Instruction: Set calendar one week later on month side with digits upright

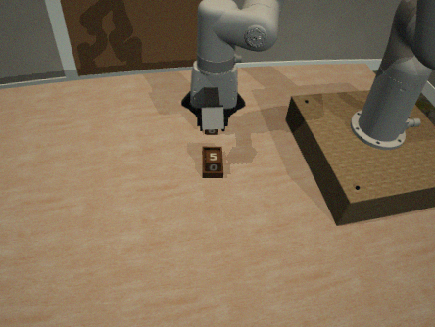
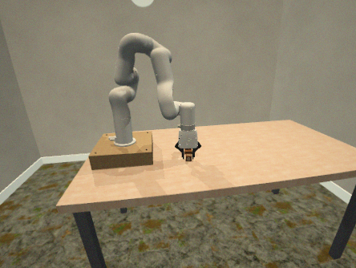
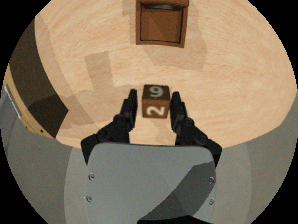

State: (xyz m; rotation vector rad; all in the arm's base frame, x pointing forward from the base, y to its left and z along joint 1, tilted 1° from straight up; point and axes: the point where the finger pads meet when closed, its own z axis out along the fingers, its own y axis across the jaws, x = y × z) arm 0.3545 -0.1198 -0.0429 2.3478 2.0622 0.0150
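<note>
My hand is 1 cm above the cube. From my hand the other things lie so: brown tray 1 cm ahead, 11 cm to the left, 2 cm below.
</note>
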